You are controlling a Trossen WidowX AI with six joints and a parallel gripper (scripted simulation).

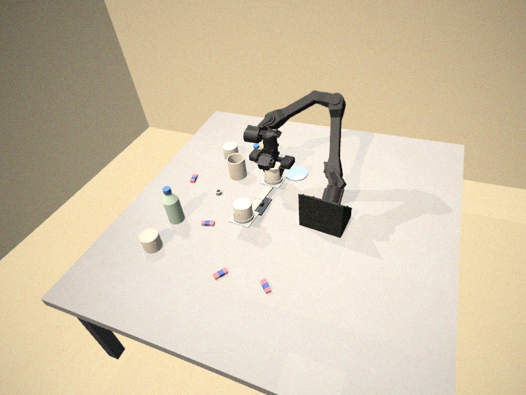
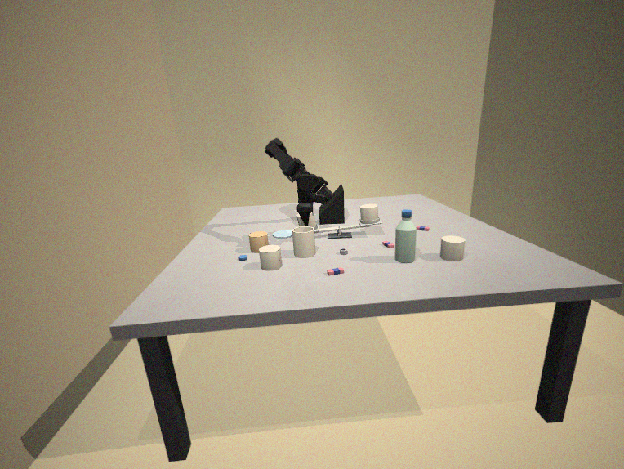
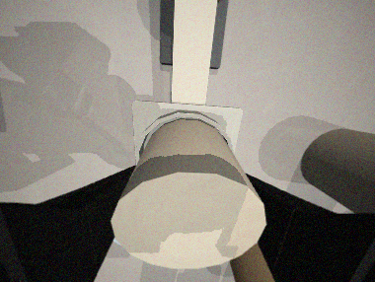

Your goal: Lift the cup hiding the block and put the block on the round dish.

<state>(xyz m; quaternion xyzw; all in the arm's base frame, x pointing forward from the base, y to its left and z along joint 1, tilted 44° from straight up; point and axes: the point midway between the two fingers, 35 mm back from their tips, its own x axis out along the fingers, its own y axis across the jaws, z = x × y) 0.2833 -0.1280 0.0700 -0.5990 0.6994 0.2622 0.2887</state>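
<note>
Right now my gripper tip is 10 mm above the green block. Also, from my gripper tip: pale blue round dish 100 mm to the right, 70 mm behind, 60 mm below; then balance 140 mm to the left, 30 mm below, 10 mm ahead; then orange cylinder 180 mm to the right, 110 mm ahead, 30 mm below.
</note>
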